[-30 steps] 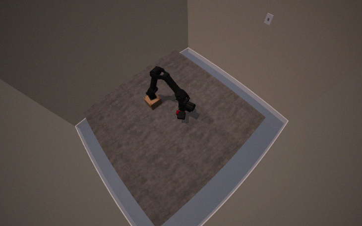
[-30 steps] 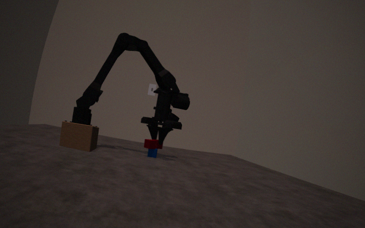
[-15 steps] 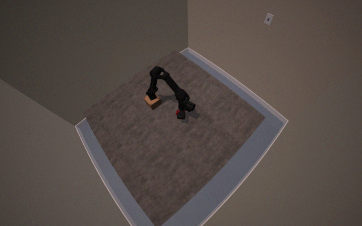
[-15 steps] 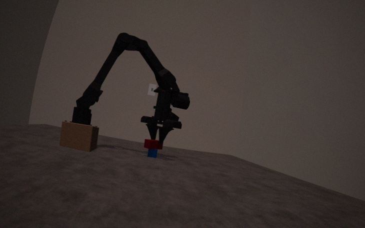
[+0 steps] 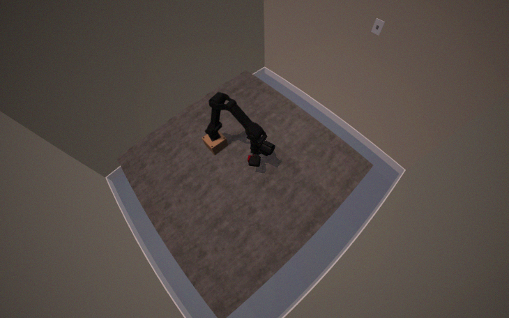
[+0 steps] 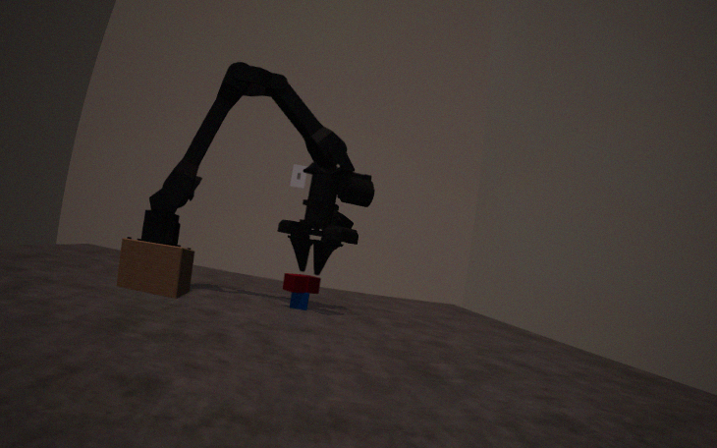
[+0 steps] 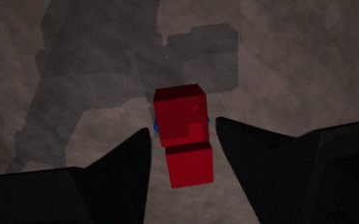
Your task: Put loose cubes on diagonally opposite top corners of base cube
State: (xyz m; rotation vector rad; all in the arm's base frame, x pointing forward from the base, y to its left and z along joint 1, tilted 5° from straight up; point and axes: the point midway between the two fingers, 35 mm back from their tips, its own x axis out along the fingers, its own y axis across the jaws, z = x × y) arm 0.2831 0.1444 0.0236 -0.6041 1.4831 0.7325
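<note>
Now: gripper tip 10 mm past the blue cube, 10 mm to the left of it and 60 mm above it.
</note>
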